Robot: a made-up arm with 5 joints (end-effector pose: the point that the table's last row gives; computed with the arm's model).
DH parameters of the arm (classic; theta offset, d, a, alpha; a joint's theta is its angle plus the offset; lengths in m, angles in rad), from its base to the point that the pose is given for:
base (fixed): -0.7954 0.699 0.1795 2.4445
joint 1: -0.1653 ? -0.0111 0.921
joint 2: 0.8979 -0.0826 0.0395 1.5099
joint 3: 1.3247 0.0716 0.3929 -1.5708
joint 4: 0 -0.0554 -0.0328 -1.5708
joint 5: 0.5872 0 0.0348 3.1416
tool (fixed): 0.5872 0.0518 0 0
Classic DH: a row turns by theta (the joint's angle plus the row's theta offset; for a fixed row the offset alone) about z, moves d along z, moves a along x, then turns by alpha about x.
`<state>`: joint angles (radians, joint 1 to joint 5).
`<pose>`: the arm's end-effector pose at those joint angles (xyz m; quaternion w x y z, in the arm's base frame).
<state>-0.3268 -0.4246 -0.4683 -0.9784 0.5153</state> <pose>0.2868 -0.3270 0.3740 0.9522 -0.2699 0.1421 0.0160</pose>
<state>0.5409 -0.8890 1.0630 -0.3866 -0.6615</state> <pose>0.1343 0.0292 0.3748 0.5999 0.2510 0.4385 0.6203</pose>
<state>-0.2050 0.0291 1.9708 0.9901 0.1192</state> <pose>0.1302 0.1861 0.7997 0.1168 0.2199 0.5270 0.8126</pose>
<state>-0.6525 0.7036 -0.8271 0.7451 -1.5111</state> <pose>-0.0170 -0.5280 0.3376 0.2612 0.5345 0.7957 -0.1136</pose>
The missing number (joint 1, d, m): 0.1238
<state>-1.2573 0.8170 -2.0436 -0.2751 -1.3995</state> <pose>0.3828 -0.5327 0.5636 0.3328 -0.3393 0.8593 0.1892</pose>
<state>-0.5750 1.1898 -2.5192 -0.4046 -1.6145</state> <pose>0.1733 -0.5408 0.8789 0.2372 -0.1878 0.9366 -0.1767</pose>
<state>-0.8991 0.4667 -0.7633 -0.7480 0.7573</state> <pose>0.1218 -0.4649 0.3530 0.7504 -0.4798 0.4238 -0.1648</pose>
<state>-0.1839 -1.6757 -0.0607 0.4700 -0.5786</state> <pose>0.2350 0.0551 0.3522 0.3703 -0.4899 0.5881 0.5263</pose>
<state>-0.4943 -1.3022 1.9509 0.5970 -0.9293</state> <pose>-0.2878 -0.1641 0.8285 0.6563 -0.0847 -0.4843 -0.5722</pose>
